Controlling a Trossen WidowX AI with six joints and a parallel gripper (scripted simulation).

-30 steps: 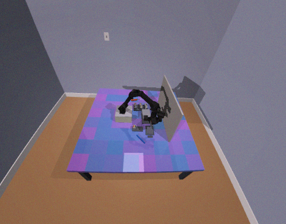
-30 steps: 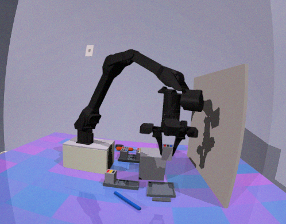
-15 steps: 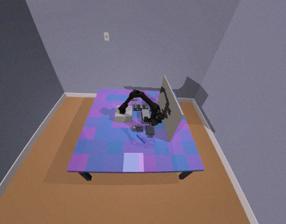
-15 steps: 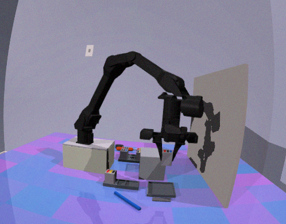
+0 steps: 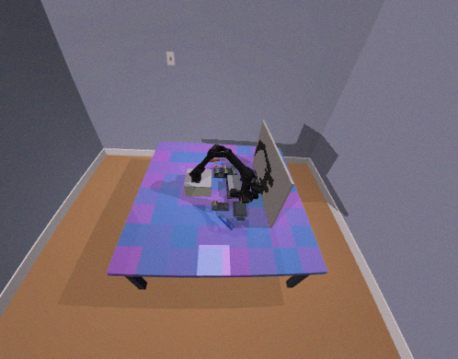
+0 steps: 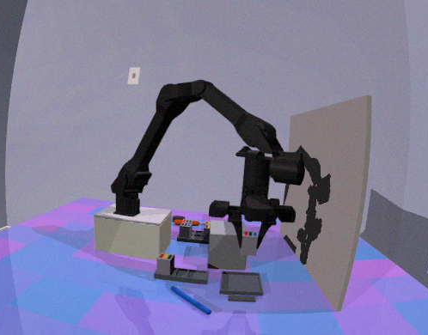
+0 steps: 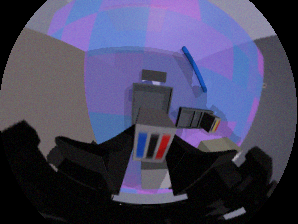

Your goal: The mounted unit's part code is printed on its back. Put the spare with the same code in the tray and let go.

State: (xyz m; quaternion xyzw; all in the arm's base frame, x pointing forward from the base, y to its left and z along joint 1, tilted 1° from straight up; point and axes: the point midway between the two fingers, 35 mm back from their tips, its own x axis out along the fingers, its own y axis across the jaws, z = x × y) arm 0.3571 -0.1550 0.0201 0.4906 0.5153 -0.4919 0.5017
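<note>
The shallow grey tray lies 10 mm behind my gripper tip and 100 mm below it. From my gripper tip the other things lie so: blue pen (100 mm behind, 130 mm to the right, 90 mm below); then grey mounted unit (70 mm behind, 190 mm to the left, 50 mm below); then tall beige panel (160 mm ahead, 210 mm to the left, 130 mm above).
</note>
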